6 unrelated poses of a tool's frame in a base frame.
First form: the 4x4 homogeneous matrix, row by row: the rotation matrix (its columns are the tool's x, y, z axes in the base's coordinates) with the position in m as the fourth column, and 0 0 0 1 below. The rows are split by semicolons.
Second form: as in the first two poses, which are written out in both.
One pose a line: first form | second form
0.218, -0.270, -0.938, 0.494; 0.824, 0.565, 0.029, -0.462; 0.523, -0.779, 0.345, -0.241; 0, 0, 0, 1 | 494, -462, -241, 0.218, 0.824, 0.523, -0.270, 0.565, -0.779
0.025, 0.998, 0.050, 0.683; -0.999, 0.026, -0.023, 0.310; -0.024, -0.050, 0.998, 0.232; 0, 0, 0, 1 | 683, 310, 232, 0.025, -0.999, -0.024, 0.998, 0.026, -0.050
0.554, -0.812, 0.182, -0.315; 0.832, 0.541, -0.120, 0.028; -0.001, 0.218, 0.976, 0.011; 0, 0, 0, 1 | -315, 28, 11, 0.554, 0.832, -0.001, -0.812, 0.541, 0.218
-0.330, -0.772, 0.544, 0.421; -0.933, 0.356, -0.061, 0.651; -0.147, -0.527, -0.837, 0.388; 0, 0, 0, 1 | 421, 651, 388, -0.330, -0.933, -0.147, -0.772, 0.356, -0.527
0.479, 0.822, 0.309, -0.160; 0.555, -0.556, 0.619, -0.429; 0.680, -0.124, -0.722, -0.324; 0, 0, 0, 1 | -160, -429, -324, 0.479, 0.555, 0.680, 0.822, -0.556, -0.124
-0.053, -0.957, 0.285, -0.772; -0.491, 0.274, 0.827, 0.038; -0.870, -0.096, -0.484, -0.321; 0, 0, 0, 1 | -772, 38, -321, -0.053, -0.491, -0.870, -0.957, 0.274, -0.096
